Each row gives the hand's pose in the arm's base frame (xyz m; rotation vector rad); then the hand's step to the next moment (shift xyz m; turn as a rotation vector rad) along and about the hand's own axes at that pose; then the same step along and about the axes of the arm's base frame.
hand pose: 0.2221 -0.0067 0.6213 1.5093 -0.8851 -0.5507
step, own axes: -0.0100 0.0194 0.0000 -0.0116 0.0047 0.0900
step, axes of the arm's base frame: -0.0100 0.0085 0.0174 -0.0778 -0.0457 -0.0104
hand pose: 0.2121 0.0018 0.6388 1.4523 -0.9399 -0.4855
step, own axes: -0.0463 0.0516 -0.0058 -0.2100 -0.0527 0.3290
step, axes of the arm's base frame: -0.0353 0.0454 0.0391 -0.3632 -0.0441 -0.1459
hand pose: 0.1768 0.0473 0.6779 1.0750 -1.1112 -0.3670
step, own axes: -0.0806 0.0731 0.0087 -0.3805 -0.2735 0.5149
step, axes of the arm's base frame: -0.0619 0.0880 0.0182 -0.5437 -0.1236 -0.4169
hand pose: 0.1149 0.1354 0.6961 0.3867 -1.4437 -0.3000
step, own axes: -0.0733 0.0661 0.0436 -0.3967 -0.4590 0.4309
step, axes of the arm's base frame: -0.0534 0.0875 -0.0337 -0.4560 -0.2776 -0.5184
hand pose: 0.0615 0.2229 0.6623 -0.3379 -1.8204 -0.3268
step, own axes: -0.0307 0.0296 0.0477 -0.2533 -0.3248 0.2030
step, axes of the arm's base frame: -0.0224 0.0439 -0.0408 -0.2400 -0.2346 -0.3134
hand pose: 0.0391 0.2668 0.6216 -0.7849 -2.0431 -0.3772
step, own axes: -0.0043 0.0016 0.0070 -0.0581 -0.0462 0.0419
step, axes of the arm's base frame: -0.0017 0.0033 -0.0075 -0.0335 -0.0350 -0.0702
